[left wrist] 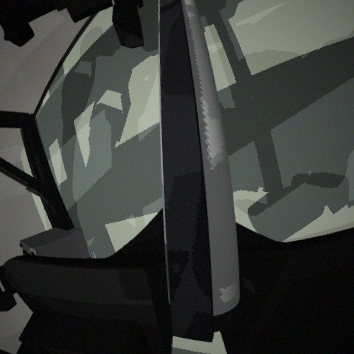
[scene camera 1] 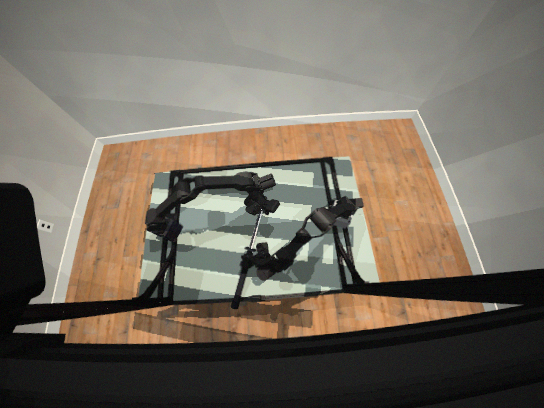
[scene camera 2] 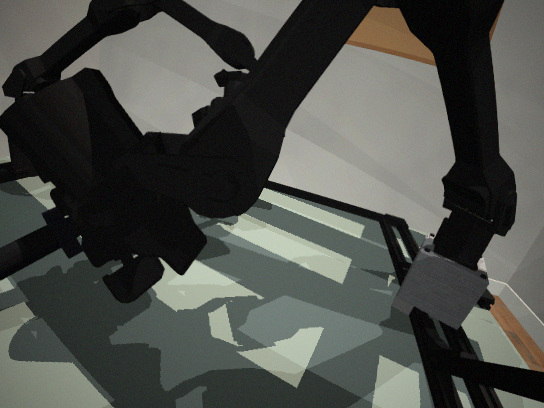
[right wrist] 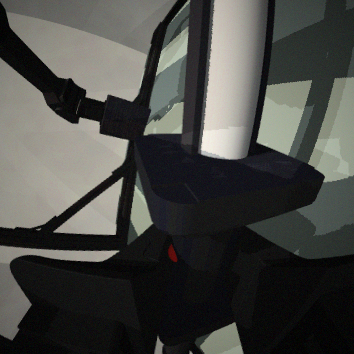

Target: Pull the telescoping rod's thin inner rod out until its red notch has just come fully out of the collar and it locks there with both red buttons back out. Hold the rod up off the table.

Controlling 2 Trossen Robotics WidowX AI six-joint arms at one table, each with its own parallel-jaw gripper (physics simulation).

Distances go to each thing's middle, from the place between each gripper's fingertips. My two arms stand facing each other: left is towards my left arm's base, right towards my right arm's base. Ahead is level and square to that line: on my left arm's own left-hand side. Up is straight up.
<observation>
My right gripper is now 3 cm short of the thin grey inner rod (left wrist: 201, 258), 4 cm to the left of it and 3 cm below it. From my right hand the other things lie so: telescoping rod (scene camera 2: 60, 232) 1 cm behind, 2 cm to the right, 1 cm above.
Now: left hand 160 mm past the thin grey inner rod and 90 mm to the right of it. The rest, counted from my left hand: telescoping rod: 200 mm behind, 110 mm to the left, 20 mm below.
</observation>
